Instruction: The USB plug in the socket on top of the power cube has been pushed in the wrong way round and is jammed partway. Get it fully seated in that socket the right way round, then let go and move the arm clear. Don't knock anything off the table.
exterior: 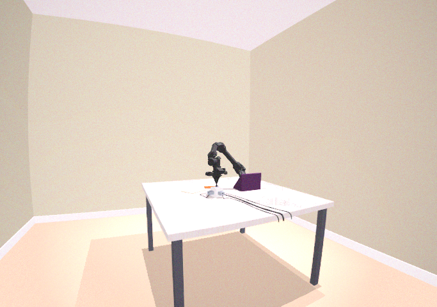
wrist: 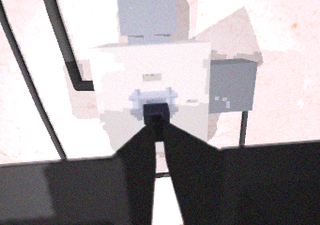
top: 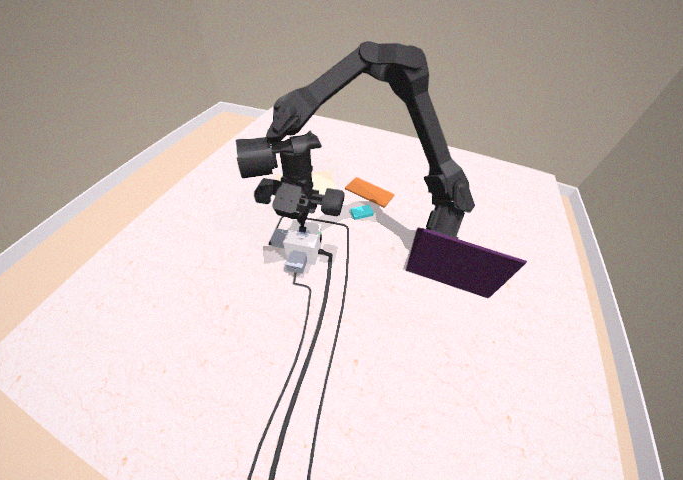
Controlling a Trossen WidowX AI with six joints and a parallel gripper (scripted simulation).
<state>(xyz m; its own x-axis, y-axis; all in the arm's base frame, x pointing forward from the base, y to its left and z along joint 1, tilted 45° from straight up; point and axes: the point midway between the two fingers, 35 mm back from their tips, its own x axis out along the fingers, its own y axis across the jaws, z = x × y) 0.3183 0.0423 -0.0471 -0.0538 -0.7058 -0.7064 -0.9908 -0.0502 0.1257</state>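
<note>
Right now the grey socket is 4 cm below my gripper tip and 1 cm to the left of it. Round my gripper tip: pale card: 24 cm to the right, 11 cm ahead, 10 cm below; then black USB plug: 2 cm below; then teal block: 18 cm to the right, 11 cm behind, 10 cm below.
</note>
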